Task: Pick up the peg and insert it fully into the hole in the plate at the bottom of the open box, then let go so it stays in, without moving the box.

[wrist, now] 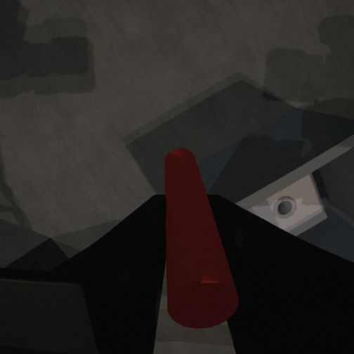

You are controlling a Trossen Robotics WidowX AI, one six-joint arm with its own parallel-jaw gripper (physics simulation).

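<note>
A red round peg (192, 220) is held between the black fingers of my gripper (184, 206), its far end pointing away from the camera. My gripper is shut on it. The grey-blue open box (260, 160) is at the right, partly hidden behind the right finger and cut off by the view's edge. Inside it a pale plate (305, 195) shows, with a round hole (285, 207) ringed in grey. The peg's far end appears to the left of the hole and apart from it. The lower part of the box is hidden by the finger.
The box's wall (305, 169) has a light top edge that runs slanting across the right side, between the peg and the plate. Dark shadows lie on the grey-brown table top (125, 90), at the upper left, upper right and beside the box.
</note>
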